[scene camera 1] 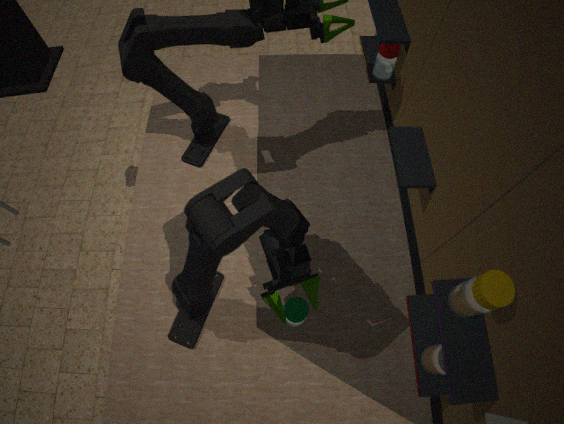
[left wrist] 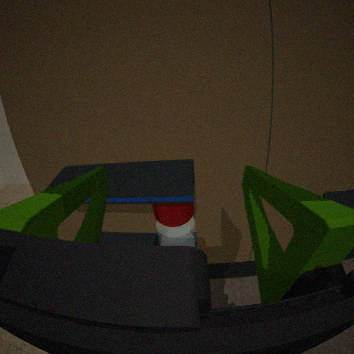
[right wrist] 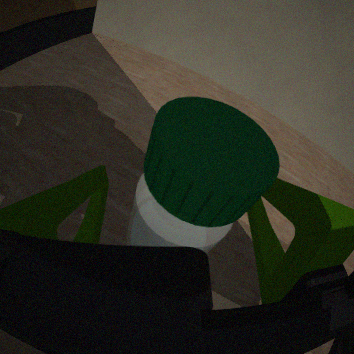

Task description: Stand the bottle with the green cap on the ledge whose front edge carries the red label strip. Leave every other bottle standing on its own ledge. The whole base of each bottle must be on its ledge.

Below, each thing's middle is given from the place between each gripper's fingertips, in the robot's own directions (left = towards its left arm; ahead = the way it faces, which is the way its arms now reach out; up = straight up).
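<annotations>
Blue-edged ledge (left wrist: 156, 177): my left hand 13 cm short of it, 9 cm to the right of it, 8 cm above it. From my left hand: yellow-edged ledge (left wrist: 132, 238), 13 cm ahead, 9 cm to the left, 22 cm below; red-capped bottle (scene camera 1: 386, 58), 13 cm ahead, 2 cm to the left, 16 cm below; yellow-capped bottle (scene camera 1: 494, 289), 65 cm to the right, 12 cm ahead, 2 cm below.
Green-capped bottle (right wrist: 206, 163): my right hand 10 mm past it, 10 mm to the right of it, 10 mm above it. From my right hand: yellow-capped bottle, 270 mm ahead, 20 mm to the right, 290 mm above; purple-edged ledge (scene camera 1: 472, 378), 260 mm ahead, 80 mm to the right, 230 mm above; red-strip ledge (scene camera 1: 424, 321), 260 mm ahead, 80 mm to the right, 90 mm above.
</annotations>
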